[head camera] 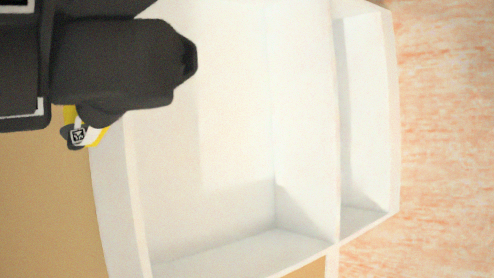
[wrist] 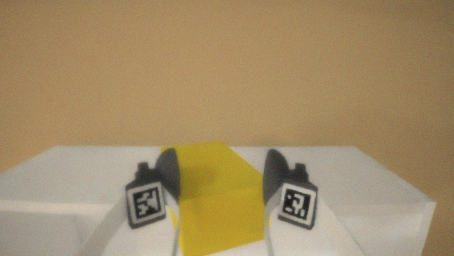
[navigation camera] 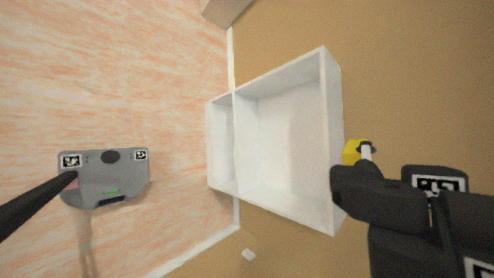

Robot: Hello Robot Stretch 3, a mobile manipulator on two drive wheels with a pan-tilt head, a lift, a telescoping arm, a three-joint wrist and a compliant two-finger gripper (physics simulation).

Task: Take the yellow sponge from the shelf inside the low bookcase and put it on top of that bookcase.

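Seen in the pictures: gripper, fingertip midpoint: [wrist: 222, 168]; robot's base at its link origin: [navigation camera: 110, 156].
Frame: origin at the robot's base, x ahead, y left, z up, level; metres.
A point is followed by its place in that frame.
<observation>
The yellow sponge [head camera: 69, 114] @(y -0.522, x -0.005, z 1.189 m) [navigation camera: 351, 152] @(y -0.464, x 0.010, z 1.165 m) [wrist: 220, 215] @(y -0.465, x -0.016, z 1.173 m) is between the two fingertips of my gripper [wrist: 222, 168] @(y -0.499, x -0.017, z 1.191 m), which touch its sides. It is held in the air, higher than the top board of the white low bookcase [head camera: 112, 210] @(y -0.780, x 0.201, z 1.060 m) [navigation camera: 336, 110] @(y -0.802, x 0.182, z 1.060 m) [wrist: 345, 175] @(y -0.752, x -0.253, z 1.060 m). The head and navigation views are turned sideways. In the wrist view the board's upper face shows behind and on both sides of the sponge. The wrist hides part of the sponge and one finger in the head view. How far the sponge is over the board, front to back, is hard to tell.
The bookcase has a large upper compartment [navigation camera: 280, 135] @(y -0.917, x 0.082, z 0.665 m) and a smaller lower one [navigation camera: 222, 145] @(y -0.771, x 0.020, z 0.100 m). The tan wall [head camera: 45, 215] @(y -0.970, x 0.233, z 1.197 m) [wrist: 225, 75] @(y -0.967, x -0.020, z 1.240 m) stands behind it. A grey base with markers [navigation camera: 125, 172] @(y -0.057, x -0.094, z 0.160 m) is on the wood-patterned floor. A pale box-like object [navigation camera: 225, 10] @(y -0.811, x 1.292, z 0.203 m) stands by the wall.
</observation>
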